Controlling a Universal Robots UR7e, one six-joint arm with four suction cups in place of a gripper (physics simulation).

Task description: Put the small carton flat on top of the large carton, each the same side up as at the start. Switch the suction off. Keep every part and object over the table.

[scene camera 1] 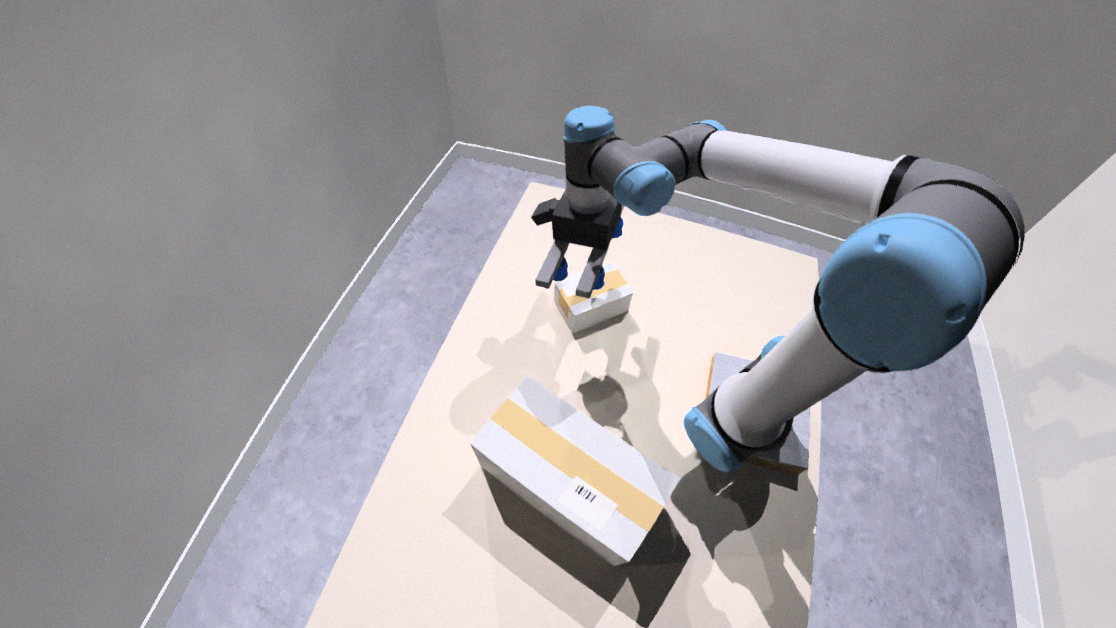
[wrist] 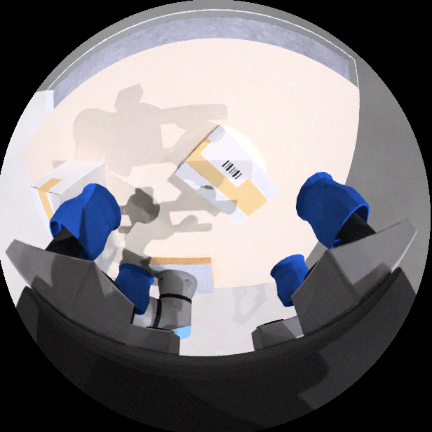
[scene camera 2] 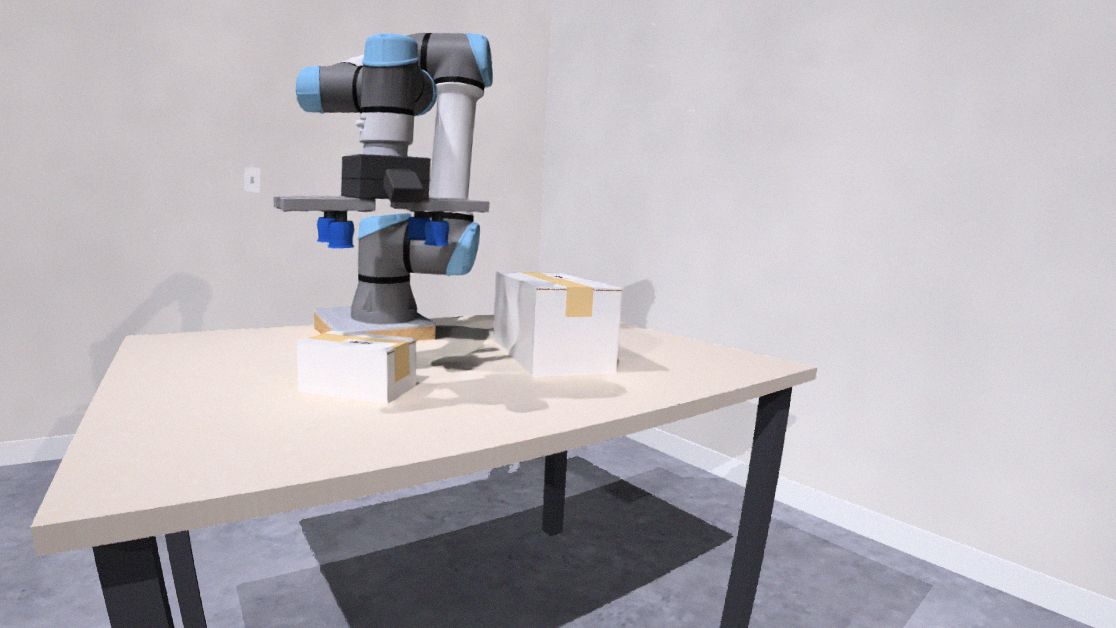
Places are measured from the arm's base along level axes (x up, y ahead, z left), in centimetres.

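Where they show: hand at its tool point: [scene camera 1: 587,251] [scene camera 2: 382,242]; arm's base at its link origin: [scene camera 2: 384,316].
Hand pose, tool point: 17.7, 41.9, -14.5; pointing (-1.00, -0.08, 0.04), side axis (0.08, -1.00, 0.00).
Things, the pixels of their top centre, and the offset from my tool point, as dx, dy, dz. Level surfaces: height alone.
- small white carton at its top centre: [scene camera 2: 357,339] [scene camera 1: 594,287] -14.4, -1.9, -3.2
- large white carton at its top centre: [scene camera 1: 574,462] [scene camera 2: 551,278] -6.6, -9.7, +37.5
- table at its surface level: dx -21.9
The small white carton [scene camera 1: 604,312] [scene camera 2: 343,371] [wrist: 225,175] with yellow tape lies flat on the table, its barcode face up. The large white carton [scene camera 1: 546,456] [scene camera 2: 577,335] [wrist: 80,175] stands apart from it on the table, taped and labelled side up; in the wrist view it is partly hidden behind a blue cup. My gripper [scene camera 1: 585,253] [scene camera 2: 382,231] [wrist: 210,247], four blue suction cups on grey bars, is open and holds nothing. It hangs level above the small carton, with a clear gap between the cups and the carton's top.
The arm's base stands on a grey plate [scene camera 1: 725,371] [wrist: 202,277] with orange edges, behind the cartons in the scene camera 2 view. The table [scene camera 1: 390,546] [scene camera 2: 195,437] [wrist: 275,75] has its near edge in front of the small carton in that view. Walls stand around.
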